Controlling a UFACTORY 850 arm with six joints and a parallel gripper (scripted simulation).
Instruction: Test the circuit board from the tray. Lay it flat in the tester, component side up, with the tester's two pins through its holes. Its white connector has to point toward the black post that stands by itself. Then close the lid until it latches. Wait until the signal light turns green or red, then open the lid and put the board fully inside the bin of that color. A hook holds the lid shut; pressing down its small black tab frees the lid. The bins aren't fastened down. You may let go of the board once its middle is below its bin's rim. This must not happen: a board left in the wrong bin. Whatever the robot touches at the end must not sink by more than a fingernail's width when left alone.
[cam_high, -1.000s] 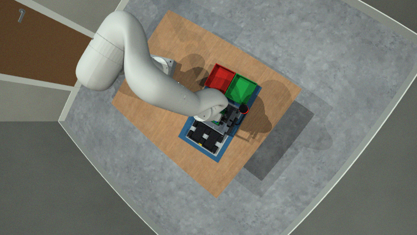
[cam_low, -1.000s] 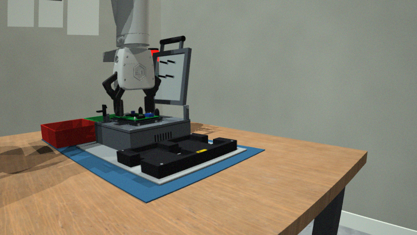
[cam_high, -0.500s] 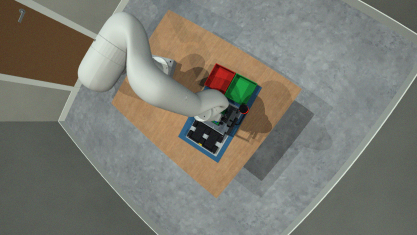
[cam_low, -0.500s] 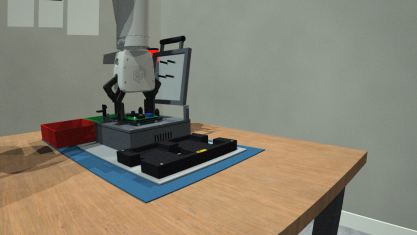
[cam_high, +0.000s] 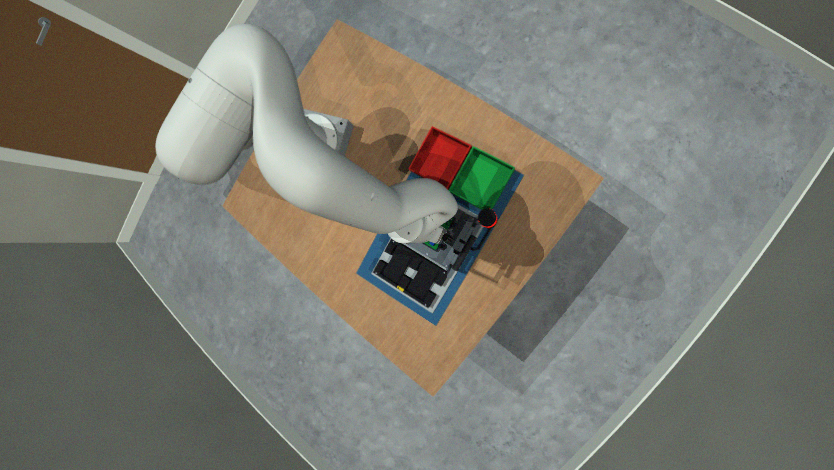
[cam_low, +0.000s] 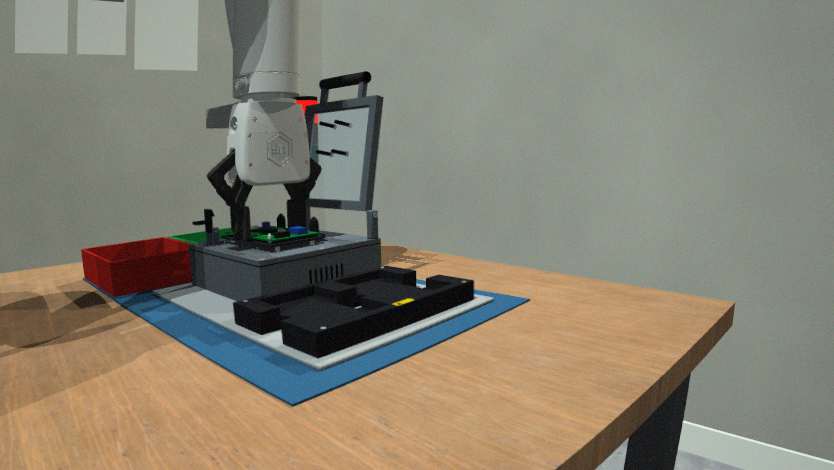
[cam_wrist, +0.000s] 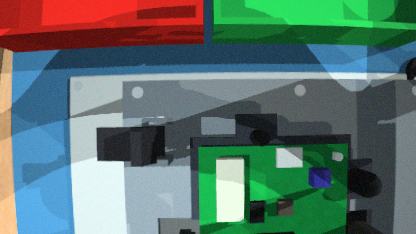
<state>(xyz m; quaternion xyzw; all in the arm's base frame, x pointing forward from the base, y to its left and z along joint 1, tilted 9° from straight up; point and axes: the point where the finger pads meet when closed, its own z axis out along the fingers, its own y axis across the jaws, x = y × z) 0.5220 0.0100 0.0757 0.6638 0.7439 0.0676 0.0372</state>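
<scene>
The green circuit board is 1 cm below my hand. Round my hand: black hook (7 cm behind, 5 cm to the left, 1 cm above); then see-through lid (11 cm ahead, 10 cm above, 1 cm to the left); then green bin (20 cm to the left, 7 cm below, 2 cm ahead).
</scene>
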